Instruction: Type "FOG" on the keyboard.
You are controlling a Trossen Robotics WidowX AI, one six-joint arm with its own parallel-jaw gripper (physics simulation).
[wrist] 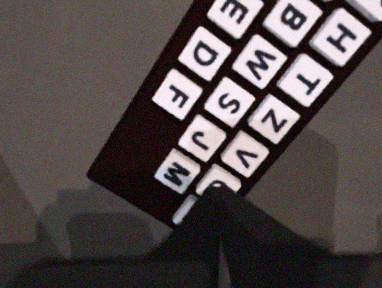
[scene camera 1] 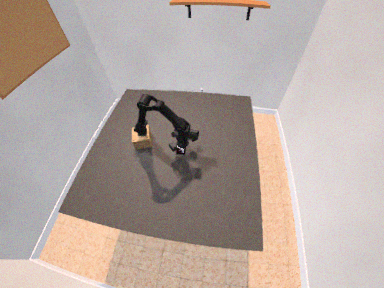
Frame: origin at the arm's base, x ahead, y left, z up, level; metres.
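Seen in the pictures: gripper, between the fingertips: [wrist: 216, 196] [scene camera 1: 183, 148]; arm's base, origin of its link: [scene camera 1: 142, 132].
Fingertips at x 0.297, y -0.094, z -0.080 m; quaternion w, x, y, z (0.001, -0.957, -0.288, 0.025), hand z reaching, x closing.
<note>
Pixels of each thing's top centre, then the offset from my fingertips to it. Level surfaces: height alone.
- dark red keyboard, centre of its top: [wrist: 284, 29] [scene camera 1: 181, 142] dy +0.065, dx -0.015, dz -0.007 m
- F key, centre of its top: [wrist: 177, 95] dy +0.025, dx -0.035, dz -0.007 m
- O key, centre of its top: [wrist: 218, 188] dy +0.000, dx +0.001, dz -0.007 m
- M key, centre of its top: [wrist: 177, 173] dy -0.003, dx -0.017, dz -0.007 m
- V key, centre of its top: [wrist: 245, 156] dy +0.019, dx +0.002, dz -0.007 m
- partly hidden key, centre of its top: [wrist: 194, 218] dy -0.018, dx +0.000, dz -0.007 m
- large dark mat, height of its surface: dz -0.024 m
The dark red keyboard [scene camera 1: 180, 150] [wrist: 135, 150] with white letter keys lies on the dark floor area, tilted diagonally in the wrist view. The F key [wrist: 177, 95] is up and left of the fingertips. The O key [wrist: 216, 177] is partly covered by my gripper [wrist: 216, 196] [scene camera 1: 180, 145], which is shut and empty. Its fingertips are over the lower edge of that key; whether they touch it I cannot tell. Next to it are the M key [wrist: 177, 171], the V key [wrist: 245, 155] and a partly hidden key [wrist: 184, 210]. The G key does not show in the wrist view.
The arm stands on a wooden block [scene camera 1: 141, 139] on a large dark mat [scene camera 1: 220, 210]. An orange shelf [scene camera 1: 220, 4] is on the back wall. A brown panel [scene camera 1: 30, 45] shows at the upper left. Tan tiled floor [scene camera 1: 280, 190] borders the mat.
</note>
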